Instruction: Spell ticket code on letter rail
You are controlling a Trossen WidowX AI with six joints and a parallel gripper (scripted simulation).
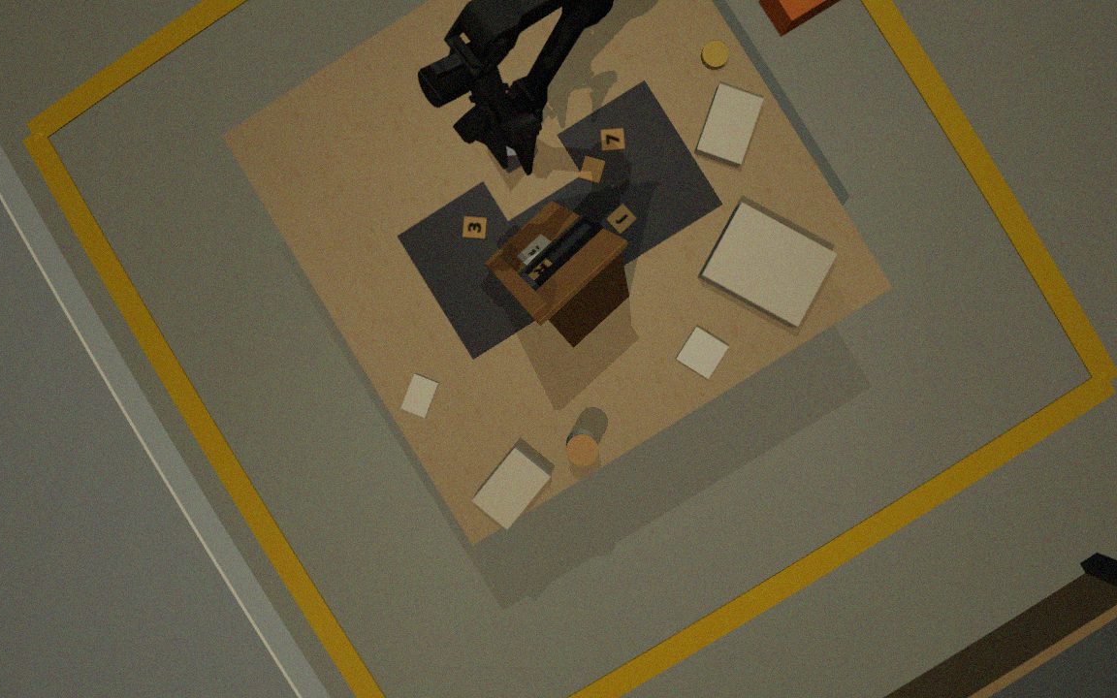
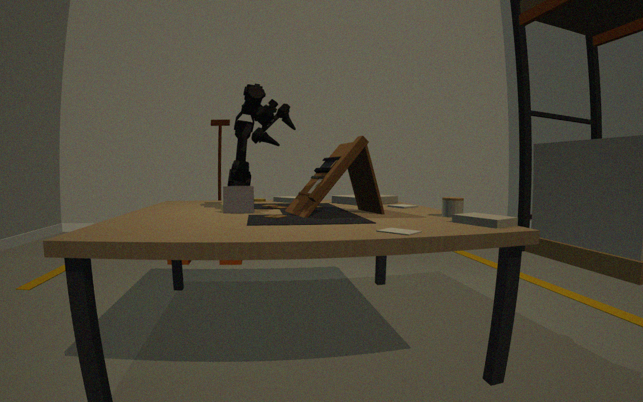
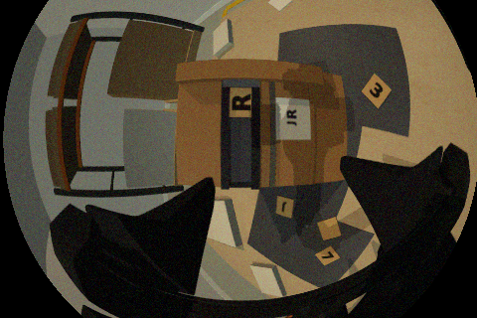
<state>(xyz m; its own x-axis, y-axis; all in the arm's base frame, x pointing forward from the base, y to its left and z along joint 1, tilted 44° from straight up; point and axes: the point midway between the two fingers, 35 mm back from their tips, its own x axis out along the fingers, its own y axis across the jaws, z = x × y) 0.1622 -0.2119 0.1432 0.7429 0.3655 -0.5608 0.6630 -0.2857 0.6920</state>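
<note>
Now: gripper tip 130 mm short of the j tile, 200 mm to the right of it and 280 mm above it. Round my gripper tip: white box (430 mm ahead, 450 mm to the left, 270 mm below); white ticket (110 mm ahead, 40 mm to the right, 180 mm below); dark mat (10 mm ahead, 60 mm to the left, 280 mm below).
</note>
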